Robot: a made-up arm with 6 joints. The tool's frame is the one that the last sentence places.
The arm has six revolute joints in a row. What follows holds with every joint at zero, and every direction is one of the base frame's. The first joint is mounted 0.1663 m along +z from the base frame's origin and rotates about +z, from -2.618 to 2.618 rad. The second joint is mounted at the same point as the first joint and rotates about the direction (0.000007, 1, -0.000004), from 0 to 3.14 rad. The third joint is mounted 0.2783 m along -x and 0.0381 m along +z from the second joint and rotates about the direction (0.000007, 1, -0.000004), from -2.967 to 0 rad. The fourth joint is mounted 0.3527 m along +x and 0.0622 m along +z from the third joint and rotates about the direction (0.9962, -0.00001, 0.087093), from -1.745 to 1.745 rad. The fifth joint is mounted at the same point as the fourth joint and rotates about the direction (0.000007, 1, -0.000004), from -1.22 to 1.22 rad. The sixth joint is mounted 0.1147 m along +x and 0.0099 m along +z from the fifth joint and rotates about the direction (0.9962, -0.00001, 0.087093), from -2.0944 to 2.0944 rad. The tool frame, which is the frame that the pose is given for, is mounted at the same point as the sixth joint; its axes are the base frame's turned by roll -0.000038, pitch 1.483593 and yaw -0.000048 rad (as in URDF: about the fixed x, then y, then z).
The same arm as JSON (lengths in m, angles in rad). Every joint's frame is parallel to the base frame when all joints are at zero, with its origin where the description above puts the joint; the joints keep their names.
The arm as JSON. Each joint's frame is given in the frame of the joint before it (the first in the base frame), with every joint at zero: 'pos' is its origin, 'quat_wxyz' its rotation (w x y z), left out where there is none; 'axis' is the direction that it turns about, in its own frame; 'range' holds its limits. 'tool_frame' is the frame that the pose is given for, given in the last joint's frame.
{"length_unit": "m", "angle_unit": "rad", "joints": [{"joint": "joint 1", "pos": [0.0, 0.0, 0.1663], "axis": "+z", "range": [-2.618, 2.618]}, {"joint": "joint 2", "pos": [0.0, 0.0, 0.0], "axis": "+y", "range": [0.0, 3.14]}, {"joint": "joint 3", "pos": [-0.2783, 0.0, 0.0381], "axis": "+y", "range": [-2.967, 0.0]}, {"joint": "joint 4", "pos": [0.3527, 0.0, 0.0622], "axis": [0.9962, 0.0, 0.0871], "range": [-1.745, 1.745]}, {"joint": "joint 5", "pos": [0.0, 0.0, 0.0], "axis": "+y", "range": [-1.22, 1.22]}, {"joint": "joint 6", "pos": [0.1147, 0.0, 0.0099], "axis": [0.9962, 0.0, 0.0871], "range": [-2.0944, 2.0944]}], "tool_frame": {"pos": [0.0, 0.0, 0.0], "quat_wxyz": [0.737256, 0.000002, 0.675613, -0.000005]}}
